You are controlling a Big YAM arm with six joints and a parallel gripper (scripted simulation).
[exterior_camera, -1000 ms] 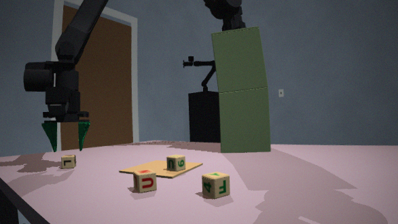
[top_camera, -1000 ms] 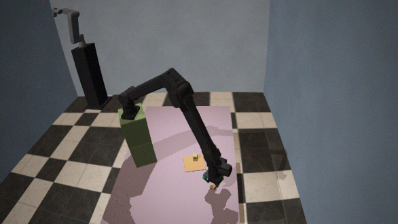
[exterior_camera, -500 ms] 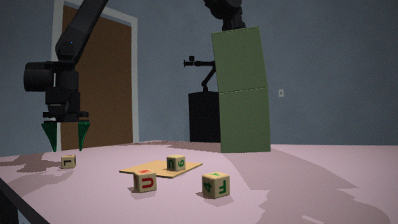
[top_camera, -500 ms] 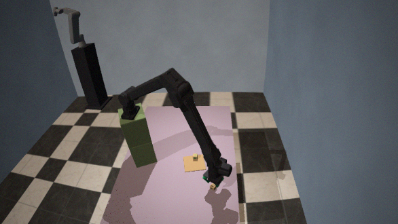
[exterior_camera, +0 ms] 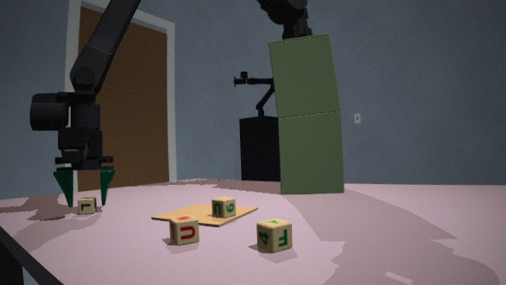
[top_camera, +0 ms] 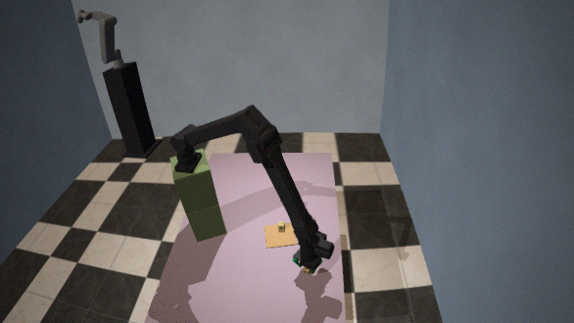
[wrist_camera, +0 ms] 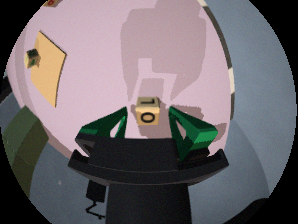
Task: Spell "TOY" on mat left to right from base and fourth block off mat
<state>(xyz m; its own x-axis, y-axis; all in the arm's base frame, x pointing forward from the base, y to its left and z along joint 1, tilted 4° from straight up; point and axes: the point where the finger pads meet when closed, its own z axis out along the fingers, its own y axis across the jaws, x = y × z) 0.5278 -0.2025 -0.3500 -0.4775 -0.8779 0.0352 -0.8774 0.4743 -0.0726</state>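
My hand is 1 cm above the black-lettered block. From my hand the other things lie so: letter block 8 cm behind, 41 cm to the left, 1 cm below; then tan mat 15 cm behind, 20 cm to the left, 2 cm below.
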